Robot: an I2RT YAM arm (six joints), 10 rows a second.
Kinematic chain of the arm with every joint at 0, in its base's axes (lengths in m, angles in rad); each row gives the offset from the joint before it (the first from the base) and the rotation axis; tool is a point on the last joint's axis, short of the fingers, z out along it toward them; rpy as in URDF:
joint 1: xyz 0 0 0.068 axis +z
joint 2: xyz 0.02 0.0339 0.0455 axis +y
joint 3: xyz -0.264 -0.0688 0 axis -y
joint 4: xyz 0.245 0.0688 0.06 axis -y
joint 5: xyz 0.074 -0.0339 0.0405 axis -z
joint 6: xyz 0.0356 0 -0.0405 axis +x
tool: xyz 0 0 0 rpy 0 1.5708 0
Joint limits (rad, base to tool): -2.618..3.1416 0..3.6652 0..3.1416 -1.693..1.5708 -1.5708..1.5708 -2.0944..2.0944
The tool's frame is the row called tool.
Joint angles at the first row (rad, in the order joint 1, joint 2, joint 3, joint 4, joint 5, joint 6):
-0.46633 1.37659 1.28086 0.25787 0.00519 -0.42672
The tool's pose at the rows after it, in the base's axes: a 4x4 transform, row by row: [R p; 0 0 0 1], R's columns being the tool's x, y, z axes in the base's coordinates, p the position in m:
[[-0.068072 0.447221 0.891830 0.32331], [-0.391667 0.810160 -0.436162 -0.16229], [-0.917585 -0.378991 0.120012 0.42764], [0 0 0 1]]
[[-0.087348 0.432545 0.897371 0.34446], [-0.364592 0.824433 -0.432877 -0.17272], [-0.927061 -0.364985 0.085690 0.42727], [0 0 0 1]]
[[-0.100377 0.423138 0.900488 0.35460], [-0.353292 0.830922 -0.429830 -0.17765], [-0.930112 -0.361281 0.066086 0.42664], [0 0 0 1]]
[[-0.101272 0.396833 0.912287 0.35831], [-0.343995 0.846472 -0.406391 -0.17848], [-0.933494 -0.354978 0.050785 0.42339], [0 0 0 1]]
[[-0.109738 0.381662 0.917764 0.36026], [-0.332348 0.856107 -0.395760 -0.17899], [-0.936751 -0.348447 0.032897 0.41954], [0 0 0 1]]
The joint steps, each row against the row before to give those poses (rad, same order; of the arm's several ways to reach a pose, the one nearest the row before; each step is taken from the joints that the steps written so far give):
-0.00001 0.13172 0.13650 -0.04661 -0.01659 0.03641
0.00000 0.08966 0.10160 -0.04644 -0.00542 0.01669
0.00003 0.04347 0.05182 -0.02801 -0.00410 0.00452
-0.00003 0.01291 0.00764 -0.01001 -0.02628 0.00812
-0.00001 0.00619 -0.00083 -0.01088 -0.01199 0.00682

